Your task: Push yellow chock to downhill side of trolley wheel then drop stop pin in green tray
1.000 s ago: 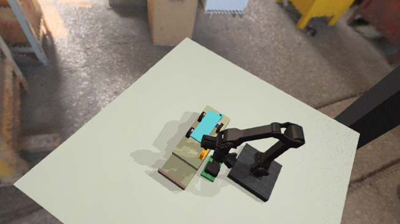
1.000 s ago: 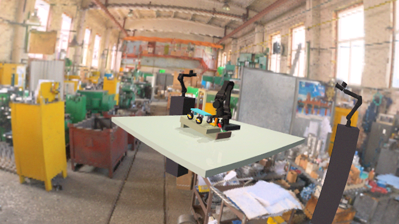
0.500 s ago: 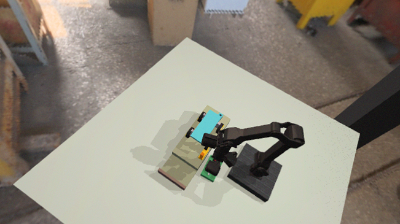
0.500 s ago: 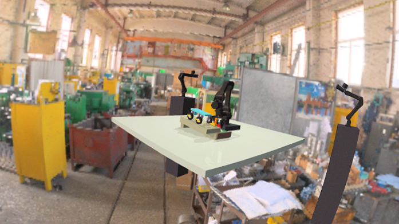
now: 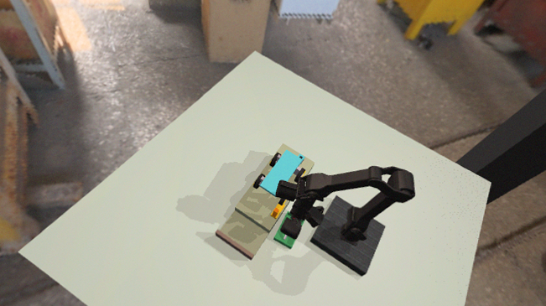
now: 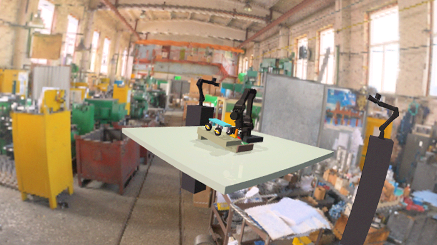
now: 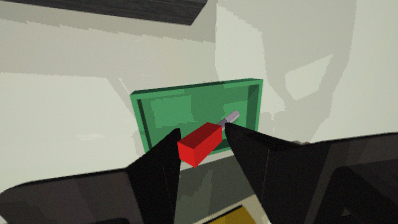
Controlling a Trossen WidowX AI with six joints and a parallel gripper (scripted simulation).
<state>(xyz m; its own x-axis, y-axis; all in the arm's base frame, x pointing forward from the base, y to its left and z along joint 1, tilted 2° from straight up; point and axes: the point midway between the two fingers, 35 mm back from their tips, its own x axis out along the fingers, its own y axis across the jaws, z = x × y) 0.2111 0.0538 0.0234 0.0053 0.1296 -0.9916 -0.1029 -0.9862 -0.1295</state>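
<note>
My gripper tip is now 10 mm to the right of the stop pin. Round my gripper tip: ramp (110 mm ahead, 120 mm to the right, 20 mm above); yellow chock (70 mm ahead, 10 mm to the right, 50 mm above); green tray (10 mm to the left, 40 mm below).
</note>
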